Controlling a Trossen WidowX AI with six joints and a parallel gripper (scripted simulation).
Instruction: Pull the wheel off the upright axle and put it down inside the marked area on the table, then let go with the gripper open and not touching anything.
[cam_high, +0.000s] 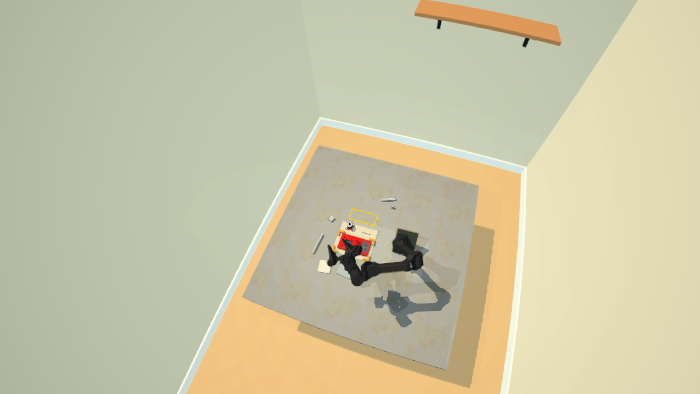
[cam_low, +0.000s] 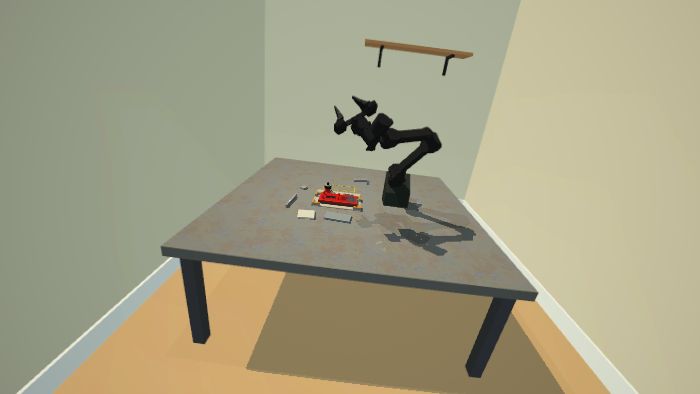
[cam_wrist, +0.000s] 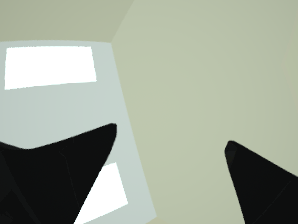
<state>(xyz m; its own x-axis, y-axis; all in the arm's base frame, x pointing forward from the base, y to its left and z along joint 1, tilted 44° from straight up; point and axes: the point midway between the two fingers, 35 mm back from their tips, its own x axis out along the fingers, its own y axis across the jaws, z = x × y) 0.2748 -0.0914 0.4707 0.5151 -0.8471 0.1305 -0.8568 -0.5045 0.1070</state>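
The wheel is 480 mm below my gripper tip, 320 mm to the right of it and 10 mm ahead of it. From my gripper tip the other things lie so: upright axle (480 mm below, 320 mm to the right, 10 mm ahead).
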